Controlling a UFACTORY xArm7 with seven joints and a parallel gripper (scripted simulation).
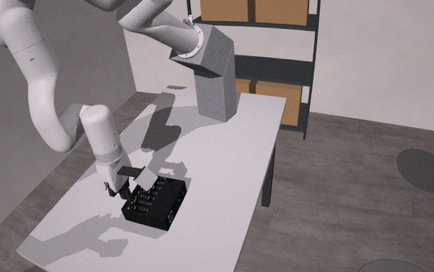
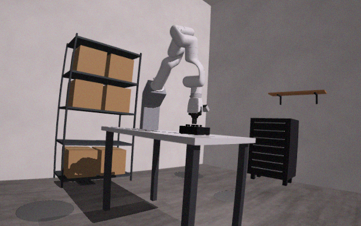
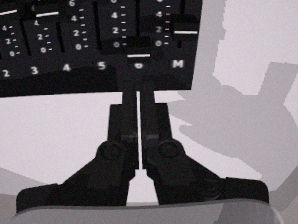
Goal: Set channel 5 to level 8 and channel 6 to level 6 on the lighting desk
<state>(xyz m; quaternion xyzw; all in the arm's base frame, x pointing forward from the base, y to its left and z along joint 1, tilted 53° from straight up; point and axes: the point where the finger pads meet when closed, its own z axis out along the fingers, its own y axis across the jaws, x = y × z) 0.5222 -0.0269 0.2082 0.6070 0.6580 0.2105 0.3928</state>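
The channel 6 fader cap lies 30 mm to the left of my hand and 30 mm below it. The rest, counted from my hand: channel 5 fader cap (20 mm behind, 60 mm to the left, 30 mm below); master fader cap (30 mm ahead, 40 mm to the left, 30 mm below).
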